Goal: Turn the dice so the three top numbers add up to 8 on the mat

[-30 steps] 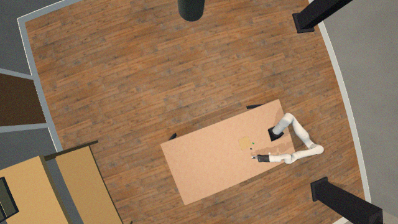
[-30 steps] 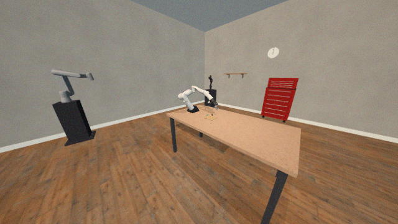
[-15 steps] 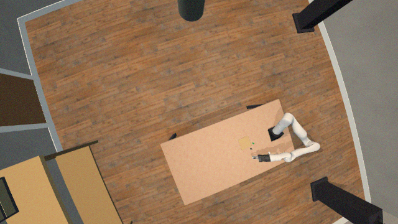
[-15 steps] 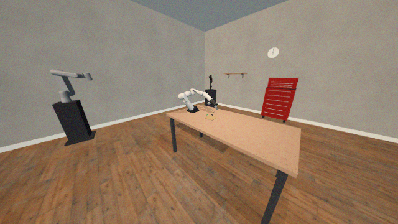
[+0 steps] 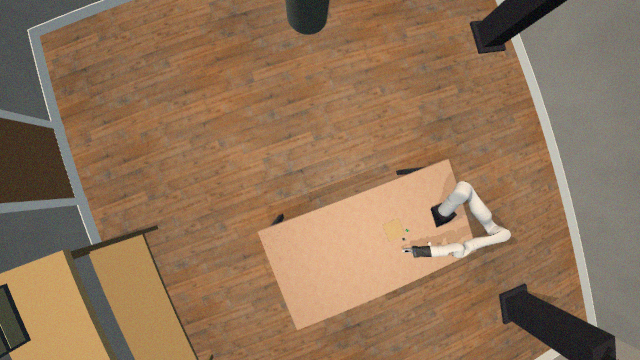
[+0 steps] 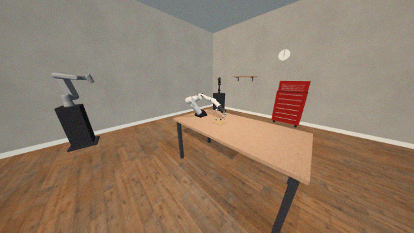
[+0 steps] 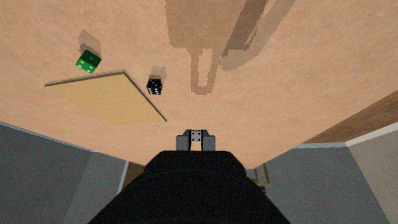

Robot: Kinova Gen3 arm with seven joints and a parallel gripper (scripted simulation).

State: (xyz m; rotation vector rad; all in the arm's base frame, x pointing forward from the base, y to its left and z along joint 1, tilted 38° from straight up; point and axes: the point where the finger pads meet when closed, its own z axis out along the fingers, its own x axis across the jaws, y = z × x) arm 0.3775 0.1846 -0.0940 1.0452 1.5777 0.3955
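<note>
Now: the black die 30 mm behind my hand, 60 mm to the right of it and 60 mm below it. From my hand the other things lie so: green die 70 mm behind, 120 mm to the right, 60 mm below; tan mat 30 mm ahead, 150 mm to the right, 70 mm below; white die 10 mm ahead, 10 mm below.
</note>
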